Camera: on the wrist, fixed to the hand. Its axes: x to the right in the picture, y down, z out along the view.
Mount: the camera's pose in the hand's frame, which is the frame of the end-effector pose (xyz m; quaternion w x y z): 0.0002 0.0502 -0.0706 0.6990 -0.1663 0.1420 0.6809
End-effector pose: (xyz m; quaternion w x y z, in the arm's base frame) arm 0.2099 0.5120 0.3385 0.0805 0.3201 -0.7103 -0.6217
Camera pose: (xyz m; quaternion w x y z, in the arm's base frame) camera 0.2281 0.4543 0.4005 0.6337 -0.1850 -0.5996 -0.4524
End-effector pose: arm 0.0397 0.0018 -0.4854 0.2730 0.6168 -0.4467 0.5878
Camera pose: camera -0.0381 0.0399 -0.4834 0.0434 0.0019 0.7912 -0.6100
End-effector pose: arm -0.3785 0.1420 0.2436 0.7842 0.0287 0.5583 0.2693
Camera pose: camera -0.4610 0.1669 0.2343 0.2903 0.2315 0.4373 0.8191
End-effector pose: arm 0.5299 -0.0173 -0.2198 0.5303 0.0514 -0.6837 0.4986
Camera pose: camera 0.5473 0.0598 -0.2554 0.1368 -0.5886 -0.5205 0.6032
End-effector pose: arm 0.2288 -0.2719 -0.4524 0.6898 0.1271 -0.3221 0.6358
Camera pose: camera 0.2006 -0.2225 -0.5177 0.1161 -0.3355 -0.3195 0.8786
